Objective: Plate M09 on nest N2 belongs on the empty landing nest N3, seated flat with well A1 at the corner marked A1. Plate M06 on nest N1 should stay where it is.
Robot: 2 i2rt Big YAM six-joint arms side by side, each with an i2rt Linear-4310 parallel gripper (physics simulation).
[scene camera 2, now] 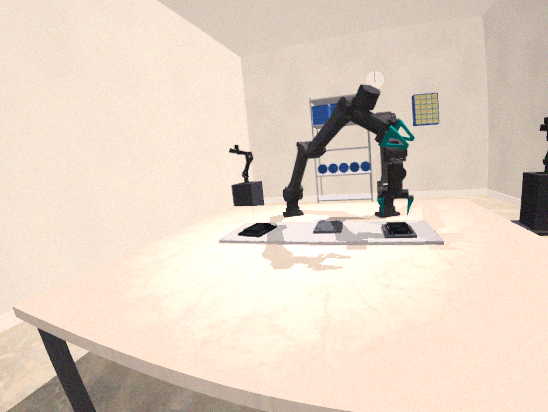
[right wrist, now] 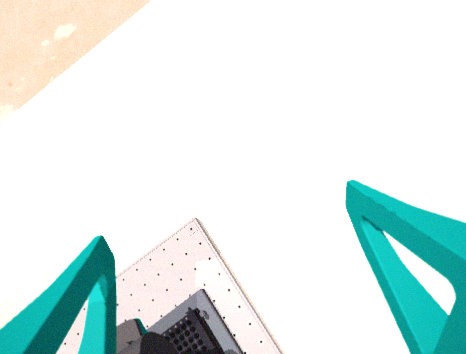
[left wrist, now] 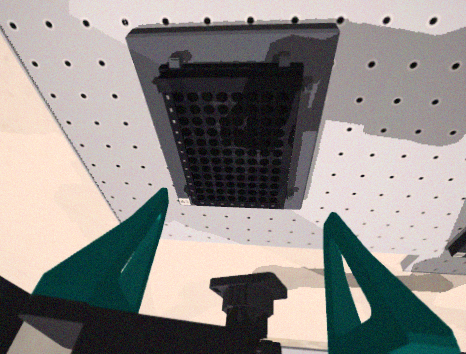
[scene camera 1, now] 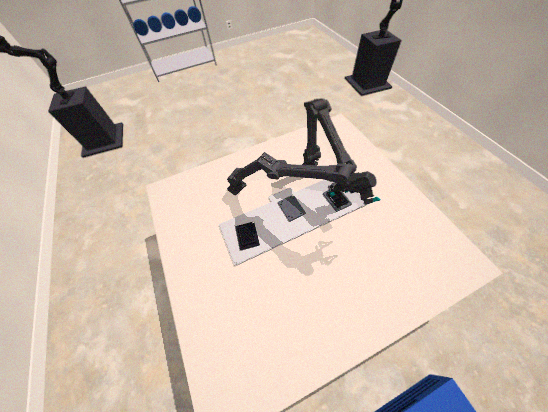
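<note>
A black plate (scene camera 1: 337,199) (scene camera 2: 398,228) (left wrist: 230,145) (right wrist: 185,336) lies in the dark nest at the right end of the board; the nest's A1 tag shows at lower left in the left wrist view. Another black plate (scene camera 1: 247,236) (scene camera 2: 258,229) lies at the board's left end. The plate names are not readable. Between them, the grey landing nest (scene camera 1: 291,208) (scene camera 2: 328,227) is empty. My left gripper (scene camera 1: 333,194) (scene camera 2: 396,213) (left wrist: 248,206) is open above the right-hand plate, apart from it. My right gripper (scene camera 2: 400,134) (right wrist: 228,219) is open and empty, higher up; its fingers are partly hidden in scene camera 1.
The white perforated board (scene camera 1: 231,252) (scene camera 2: 362,237) (left wrist: 85,42) (right wrist: 170,260) carries the nests on the table (scene camera 1: 350,310) (scene camera 2: 250,320). The right arm (scene camera 1: 310,172) (scene camera 2: 330,130) reaches across above the board, close to the left arm (scene camera 1: 337,137). A shelf (scene camera 1: 175,32) stands beyond the table.
</note>
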